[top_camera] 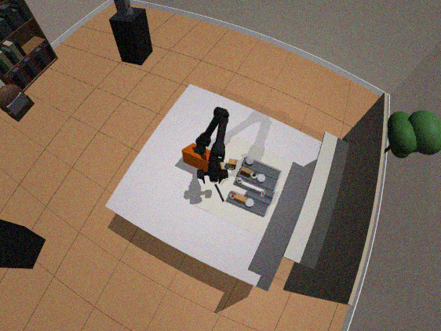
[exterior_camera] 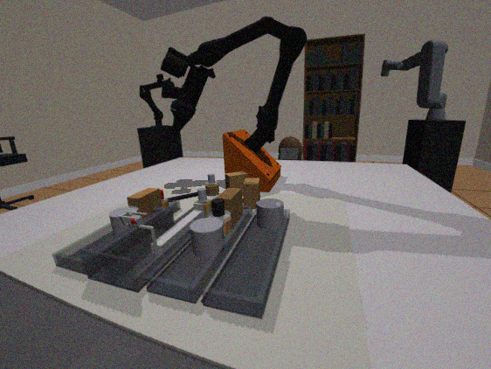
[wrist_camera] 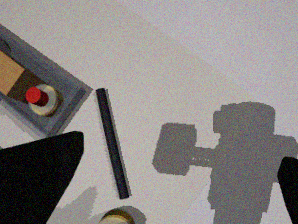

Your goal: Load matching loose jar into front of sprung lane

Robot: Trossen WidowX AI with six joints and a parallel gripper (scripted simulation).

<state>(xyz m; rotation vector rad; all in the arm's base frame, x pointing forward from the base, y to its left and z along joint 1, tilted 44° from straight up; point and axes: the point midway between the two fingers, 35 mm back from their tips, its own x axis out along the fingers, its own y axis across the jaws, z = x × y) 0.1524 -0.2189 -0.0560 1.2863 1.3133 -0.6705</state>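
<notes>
The black rod lies 190 mm below my gripper tip, 60 mm ahead of it and 20 mm to the left of it. Also, from my gripper tip: white pusher bar 270 mm ahead, 150 mm below, 110 mm to the left.
</notes>
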